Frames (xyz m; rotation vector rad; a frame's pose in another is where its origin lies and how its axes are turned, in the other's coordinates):
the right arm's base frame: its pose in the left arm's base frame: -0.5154 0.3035 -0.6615 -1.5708 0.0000 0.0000
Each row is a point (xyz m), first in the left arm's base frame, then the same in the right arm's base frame.
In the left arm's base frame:
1: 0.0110 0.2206 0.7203
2: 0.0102 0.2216 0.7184
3: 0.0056 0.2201 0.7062
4: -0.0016 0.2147 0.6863
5: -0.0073 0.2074 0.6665
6: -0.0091 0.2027 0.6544
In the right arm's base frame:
1: 0.5264 -1.3818 -0.0829
2: 0.5256 -1.3799 -0.0819
3: 0.5210 -1.3677 -0.0834
4: 0.5138 -1.3478 -0.0888
5: 0.5081 -1.3280 -0.0961
6: 0.5063 -1.3159 -0.1008

